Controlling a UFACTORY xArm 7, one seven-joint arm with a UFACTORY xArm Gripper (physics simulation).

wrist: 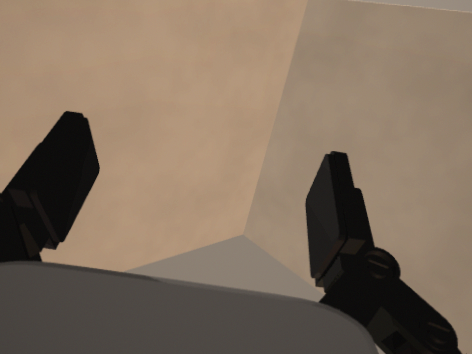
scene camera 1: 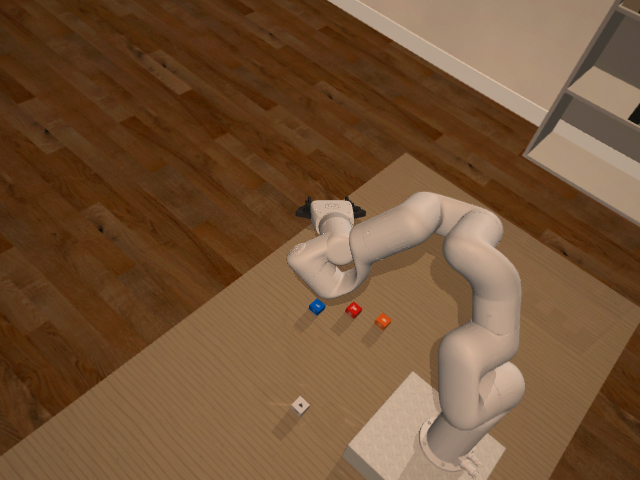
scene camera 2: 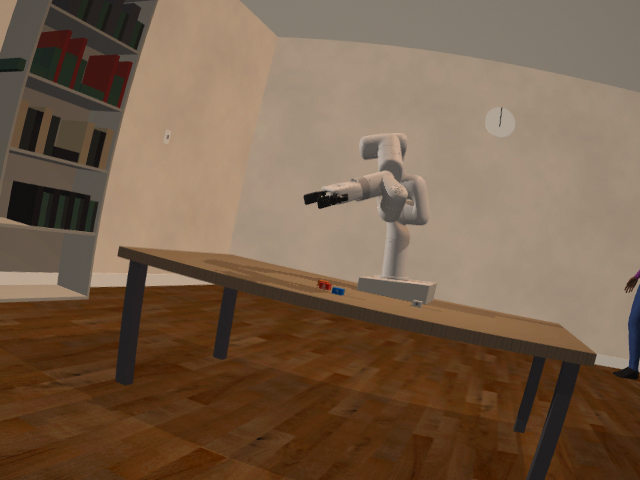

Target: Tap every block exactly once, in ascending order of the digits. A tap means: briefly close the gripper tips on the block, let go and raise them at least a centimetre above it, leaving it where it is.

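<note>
A blue block (scene camera 1: 316, 306) (scene camera 2: 338, 291), a red block (scene camera 1: 353, 310) (scene camera 2: 325, 285) and an orange block (scene camera 1: 383, 321) sit close together in a loose row on the table. A white block (scene camera 1: 300, 406) (scene camera 2: 416, 303) sits apart from them, nearer the robot's base. Marks show on the tops, but the digits are too small to read. My gripper (scene camera 2: 317, 199) (wrist: 205, 158) is open and empty, high above the table and pointing sideways, well away from all the blocks. In the wrist view its black fingers stand wide apart against the wall, and the blocks do not show there.
The wooden table (scene camera 1: 170, 372) (scene camera 2: 465, 322) carries the arm's pale base block (scene camera 1: 392, 413) (scene camera 2: 395, 288). The arm's elbow and wrist hang over the table beside the coloured blocks in scene camera 1. A bookshelf (scene camera 1: 555, 116) (scene camera 2: 111, 149) stands by the wall. Part of a person (scene camera 2: 634, 330) shows at the right edge.
</note>
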